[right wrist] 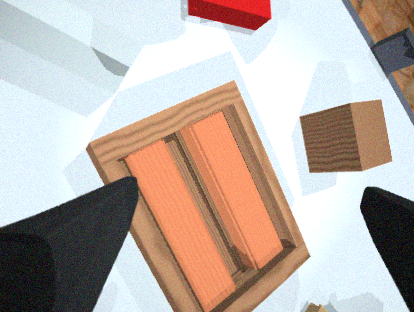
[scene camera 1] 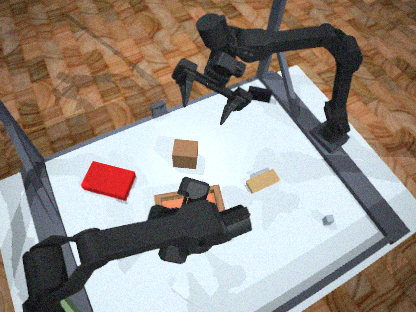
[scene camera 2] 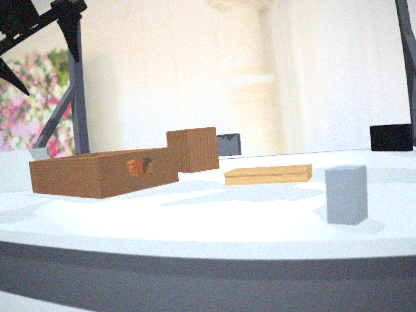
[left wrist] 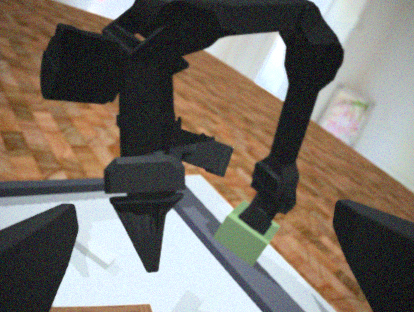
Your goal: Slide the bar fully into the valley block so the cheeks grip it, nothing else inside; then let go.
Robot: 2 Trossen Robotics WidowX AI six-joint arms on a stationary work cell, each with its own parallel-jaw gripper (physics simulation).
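Frame: origin at the left arm's base, x ahead, y left, z up, level; millimetres.
Where they show: left gripper, fingertip midpoint: (scene camera 1: 203, 116) (left wrist: 207, 216); right gripper, fingertip midpoint: (right wrist: 248, 192) (scene camera 2: 53, 78) (left wrist: 153, 259); left arm's base at its link origin: (scene camera 1: 330, 133); right arm's base at its link origin: (left wrist: 255, 220).
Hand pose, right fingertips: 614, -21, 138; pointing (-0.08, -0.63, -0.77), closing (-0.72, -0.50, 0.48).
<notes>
Things, the pixels of their centre, and the offset from my right fingertips, as dx, dy, dz. "pt": a spot on its surface instead.
- valley block at the middle of its body: (right wrist: 207, 207) (scene camera 2: 98, 171) (scene camera 1: 190, 214) -58, -17, -150
- wooden frame with two orange cheeks, surface spot: (right wrist: 181, 216) pt -36, +6, -136
- tan bar at the middle of its body: (scene camera 2: 269, 174) (scene camera 1: 262, 181) -311, +17, -167
- brown wooden cube at the middle of its body: (right wrist: 343, 137) (scene camera 2: 192, 149) (scene camera 1: 185, 154) -155, -190, -138
- red flat block at the middle of its body: (scene camera 1: 108, 180) +87, -255, -160
- small grey cube at the middle of its body: (scene camera 2: 347, 194) (scene camera 1: 328, 220) -386, +233, -157
The valley block (scene camera 1: 161, 198) (scene camera 2: 98, 179) (right wrist: 175, 114) is a wooden frame with two orange cheeks (right wrist: 181, 216). It lies near the table's middle, and the groove between the cheeks is empty. The tan bar (scene camera 1: 263, 180) (scene camera 2: 268, 174) lies flat on the table to the block's right, apart from it. My right gripper (right wrist: 248, 192) is open and empty, hanging right above the block. Its arm (scene camera 1: 191, 223) hides most of the block in scene camera 1. My left gripper (scene camera 1: 204, 112) is open and empty, high over the table's far side.
A brown wooden cube (scene camera 1: 185, 153) (scene camera 2: 194, 148) (right wrist: 332, 139) stands behind the block. A red flat block (scene camera 1: 109, 179) (right wrist: 230, 9) lies at the left. A small grey cube (scene camera 1: 327, 220) (scene camera 2: 346, 195) sits near the front right edge. A grey post frame (scene camera 1: 281, 80) stands at the far side.
</notes>
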